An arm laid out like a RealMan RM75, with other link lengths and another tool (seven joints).
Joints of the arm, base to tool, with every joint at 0 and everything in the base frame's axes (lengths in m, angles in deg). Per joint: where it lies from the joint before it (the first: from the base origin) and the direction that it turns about. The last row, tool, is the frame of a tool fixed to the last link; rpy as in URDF.
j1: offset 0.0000 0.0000 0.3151 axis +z
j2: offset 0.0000 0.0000 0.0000 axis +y
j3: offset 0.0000 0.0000 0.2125 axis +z
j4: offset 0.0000 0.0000 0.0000 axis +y
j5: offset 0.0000 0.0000 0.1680 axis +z
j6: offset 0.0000 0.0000 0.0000 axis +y
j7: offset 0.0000 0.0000 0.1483 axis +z
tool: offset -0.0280 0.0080 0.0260 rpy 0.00 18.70 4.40
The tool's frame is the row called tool.
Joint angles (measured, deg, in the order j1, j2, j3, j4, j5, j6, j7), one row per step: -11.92 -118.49 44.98 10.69 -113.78 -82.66 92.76; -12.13 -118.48 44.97 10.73 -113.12 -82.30 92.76; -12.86 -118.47 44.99 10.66 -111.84 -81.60 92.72; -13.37 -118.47 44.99 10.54 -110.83 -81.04 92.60; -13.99 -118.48 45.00 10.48 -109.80 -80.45 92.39; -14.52 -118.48 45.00 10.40 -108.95 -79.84 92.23; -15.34 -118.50 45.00 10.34 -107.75 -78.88 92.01; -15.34 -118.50 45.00 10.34 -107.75 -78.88 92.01; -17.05 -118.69 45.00 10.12 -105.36 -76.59 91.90; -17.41 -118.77 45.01 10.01 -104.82 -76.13 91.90
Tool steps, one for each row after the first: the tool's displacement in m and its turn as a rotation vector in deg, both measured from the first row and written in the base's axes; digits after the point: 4 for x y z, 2 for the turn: 0.0001 0.0002 -0.0019 -0.63 0.39 -0.14; 0.0016 0.0018 -0.0059 -1.94 1.05 -0.66; 0.0025 0.0025 -0.0093 -3.03 1.45 -0.92; 0.0038 0.0037 -0.0125 -4.13 1.86 -1.28; 0.0046 0.0048 -0.0153 -5.06 2.26 -1.47; 0.0057 0.0068 -0.0193 -6.34 2.92 -1.76; 0.0057 0.0068 -0.0193 -6.34 2.92 -1.76; 0.0076 0.0108 -0.0285 -8.88 4.60 -2.18; 0.0082 0.0113 -0.0308 -9.48 4.92 -2.29
